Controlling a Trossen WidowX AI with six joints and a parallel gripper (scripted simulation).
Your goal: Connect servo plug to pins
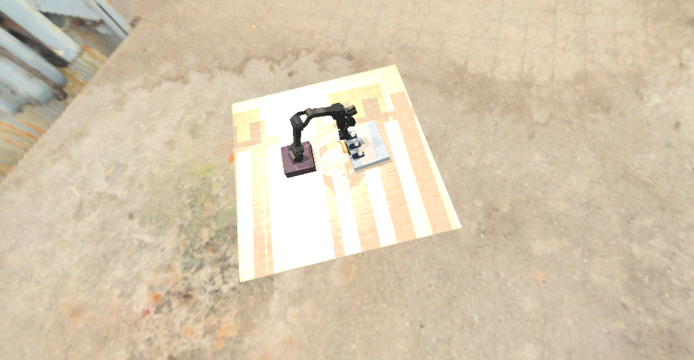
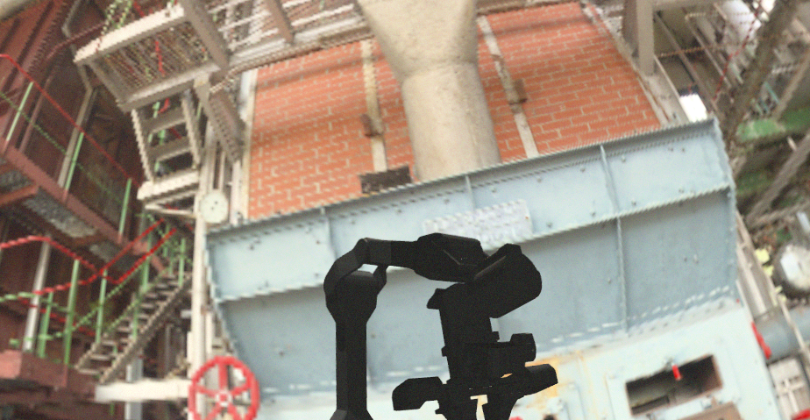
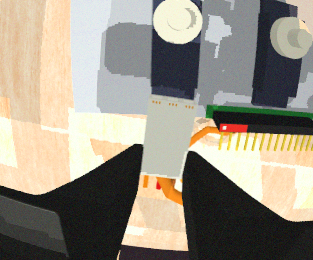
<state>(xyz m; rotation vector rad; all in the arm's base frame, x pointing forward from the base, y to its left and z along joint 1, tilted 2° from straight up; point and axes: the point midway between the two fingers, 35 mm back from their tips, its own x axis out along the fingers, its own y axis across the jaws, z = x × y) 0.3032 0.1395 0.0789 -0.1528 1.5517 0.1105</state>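
The red band lies 40 mm to the right of my gripper tip, 40 mm below it and 10 mm ahead of it.
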